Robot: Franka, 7 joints.
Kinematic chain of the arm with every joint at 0, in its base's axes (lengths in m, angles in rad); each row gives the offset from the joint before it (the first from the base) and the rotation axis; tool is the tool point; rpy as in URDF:
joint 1: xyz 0 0 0.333 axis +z
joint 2: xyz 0 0 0 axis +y
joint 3: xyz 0 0 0.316 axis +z
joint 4: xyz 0.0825 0 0 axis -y
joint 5: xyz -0.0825 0 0.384 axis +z
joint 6: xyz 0 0 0 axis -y
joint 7: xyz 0.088 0 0 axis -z
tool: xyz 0 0 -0.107 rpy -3.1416 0 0
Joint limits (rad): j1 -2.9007..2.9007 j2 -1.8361..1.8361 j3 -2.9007..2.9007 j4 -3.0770..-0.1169 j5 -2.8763..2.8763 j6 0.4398..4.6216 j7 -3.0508..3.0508
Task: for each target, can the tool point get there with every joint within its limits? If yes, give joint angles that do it. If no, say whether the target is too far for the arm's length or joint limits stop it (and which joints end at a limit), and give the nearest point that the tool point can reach.
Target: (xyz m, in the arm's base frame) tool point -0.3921 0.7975 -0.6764
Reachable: no: too far | nearest point -0.2613 0.5315 -0.2617 | short by 0.510 m
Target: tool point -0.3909 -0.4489 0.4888
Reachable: yes | joints 1.4224 -0.1704 2.4097 -1.7810 -2.2327 3.2045 -1.6427
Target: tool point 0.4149 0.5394 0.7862
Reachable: yes | joints -1.9277 -1.1367 0.5627 -0.4208 -1.7881 3.2421 0.2418
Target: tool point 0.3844 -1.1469 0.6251
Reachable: no: too far | nearest point 0.2650 -0.7907 0.5344 | short by 0.386 m
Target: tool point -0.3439 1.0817 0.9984
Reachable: no: too far | nearest point -0.2242 0.7053 0.7669 | short by 0.458 m
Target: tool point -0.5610 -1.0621 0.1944
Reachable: no: too far | nearest point -0.3980 -0.7536 0.2347 | short by 0.351 m
